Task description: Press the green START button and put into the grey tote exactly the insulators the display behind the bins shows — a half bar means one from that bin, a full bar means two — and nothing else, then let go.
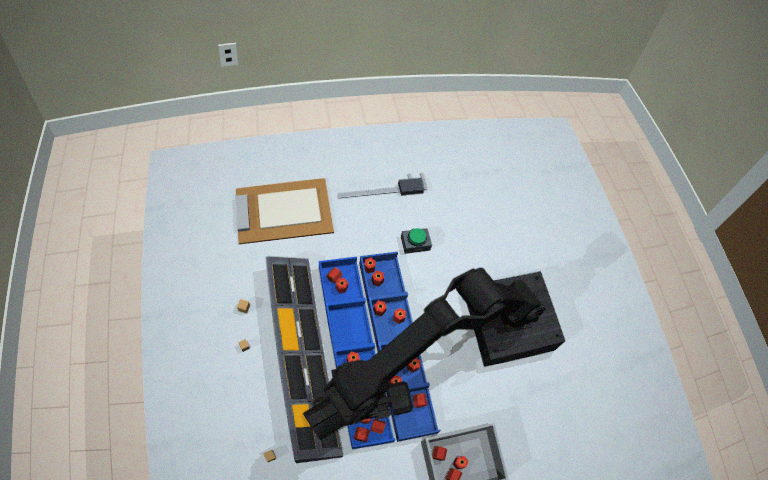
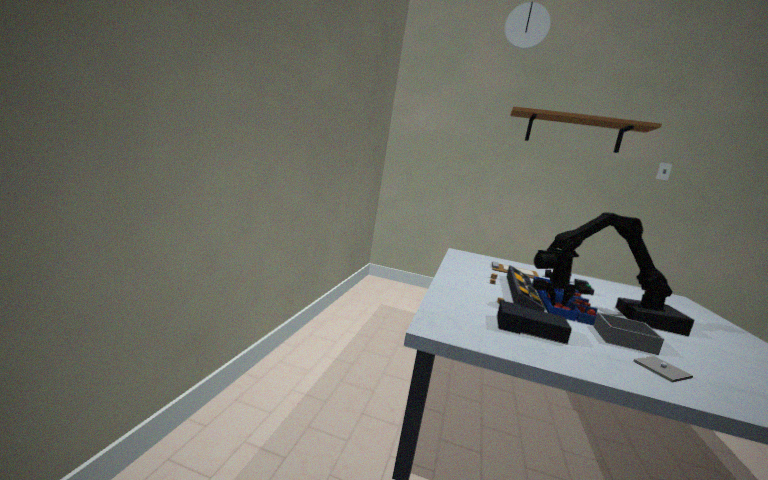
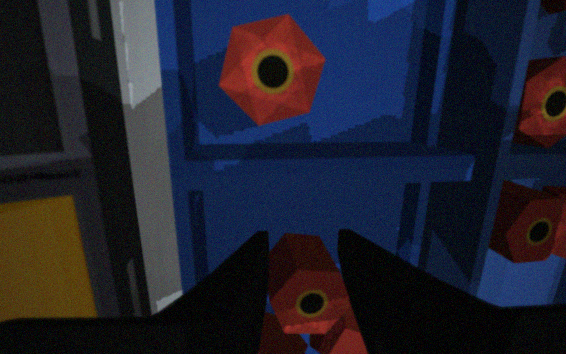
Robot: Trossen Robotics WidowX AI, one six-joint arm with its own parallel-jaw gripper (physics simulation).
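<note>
My gripper [image 3: 303, 241] [image 1: 364, 415] is low in the nearest compartment of the left blue bin row [image 1: 349, 324] and is shut on a red hexagonal insulator [image 3: 311, 302]. Other red pieces [image 1: 361, 433] lie beside it. One more insulator [image 3: 272, 70] [image 1: 353, 356] lies in the compartment beyond. The display [image 1: 272, 286] beside the bins shows a long yellow bar [image 1: 287, 329] and a short one [image 1: 298, 414]. The grey tote [image 1: 497, 452] at the front right holds three red insulators [image 1: 439, 452]. The green START button [image 1: 417, 236] sits behind the bins.
A brown board with a white sheet [image 1: 284, 210] and a grey bar tool [image 1: 411, 186] lie at the back. Small wooden cubes [image 1: 243, 306] [image 1: 269, 455] lie left of the display. The arm's dark base [image 1: 520, 329] stands right of the bins.
</note>
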